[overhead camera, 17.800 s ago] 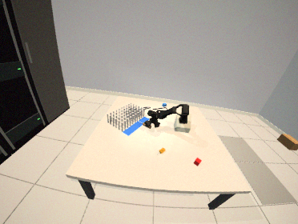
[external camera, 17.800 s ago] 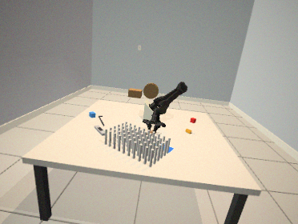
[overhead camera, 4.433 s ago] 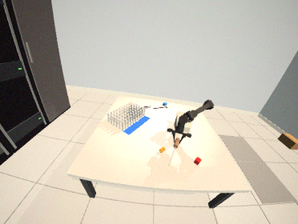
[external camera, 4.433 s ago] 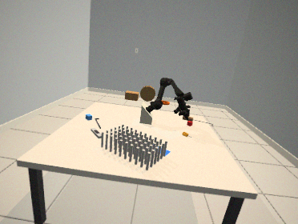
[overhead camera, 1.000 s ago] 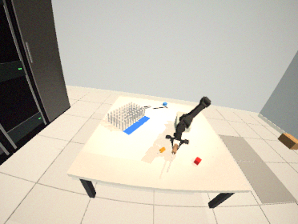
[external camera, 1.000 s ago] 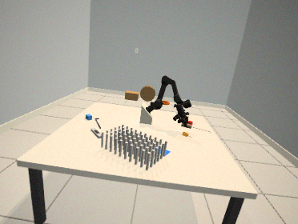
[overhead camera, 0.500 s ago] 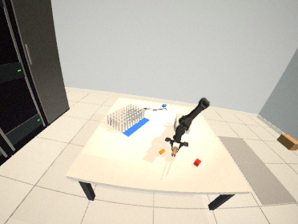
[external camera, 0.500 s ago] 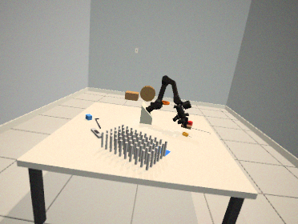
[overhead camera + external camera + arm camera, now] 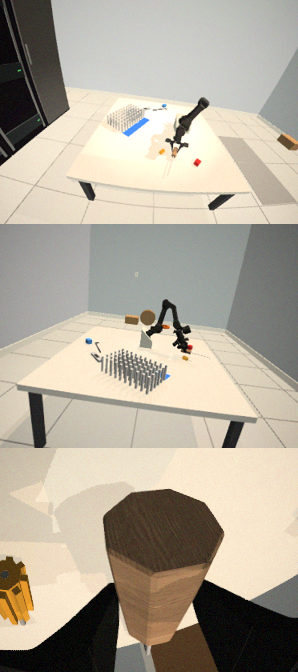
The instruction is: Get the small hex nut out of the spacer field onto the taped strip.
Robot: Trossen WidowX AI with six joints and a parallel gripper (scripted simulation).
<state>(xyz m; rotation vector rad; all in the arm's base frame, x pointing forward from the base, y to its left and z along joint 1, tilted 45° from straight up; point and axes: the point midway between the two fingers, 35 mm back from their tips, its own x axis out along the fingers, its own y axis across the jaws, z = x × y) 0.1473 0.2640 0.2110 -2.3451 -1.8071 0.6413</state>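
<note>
Right now my gripper tip is 10 cm short of the orange-handled tool, 2 cm to the left of it and 2 cm above it. The rest, counted from my gripper tip: flat grey tool (74 cm to the right, 22 cm ahead, 2 cm below); then blue taped strip (37 cm to the right, 31 cm ahead, 4 cm below); then red cube (18 cm behind, 8 cm to the left, 2 cm below).
</note>
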